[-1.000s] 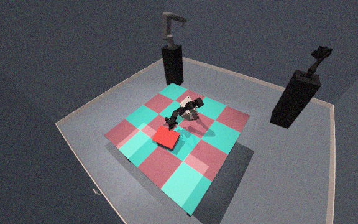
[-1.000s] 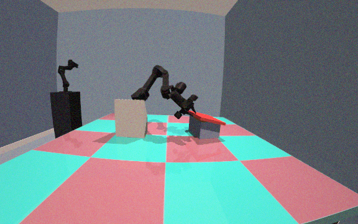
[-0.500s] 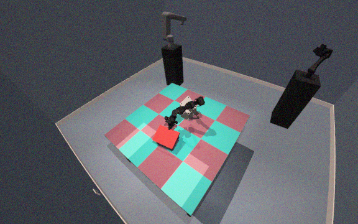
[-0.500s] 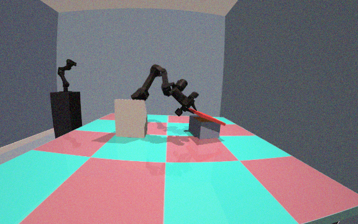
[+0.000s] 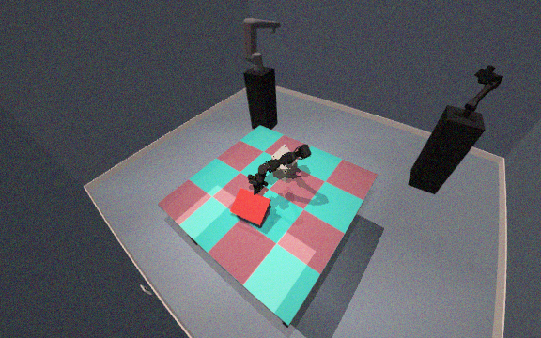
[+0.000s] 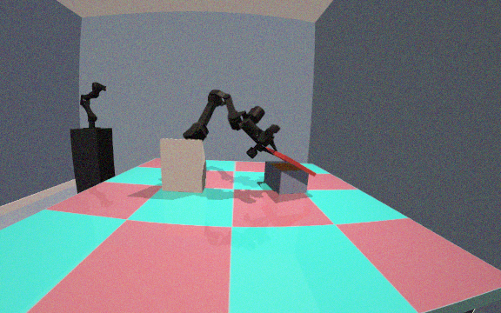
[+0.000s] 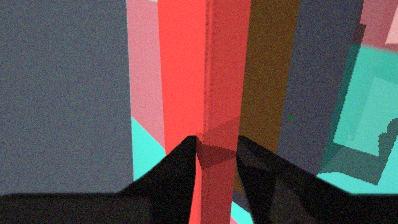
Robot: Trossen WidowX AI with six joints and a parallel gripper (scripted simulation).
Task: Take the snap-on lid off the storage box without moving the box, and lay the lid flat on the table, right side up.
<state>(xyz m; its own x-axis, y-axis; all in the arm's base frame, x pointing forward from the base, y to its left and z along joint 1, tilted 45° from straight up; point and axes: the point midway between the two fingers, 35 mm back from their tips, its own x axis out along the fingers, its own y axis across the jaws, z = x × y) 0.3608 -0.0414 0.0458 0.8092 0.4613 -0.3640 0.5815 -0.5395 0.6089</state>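
The red lid lies 8 cm ahead of my gripper tip and 3 cm below it. Also, from my gripper tip: grey storage box 6 cm ahead, 1 cm to the left, 11 cm below.
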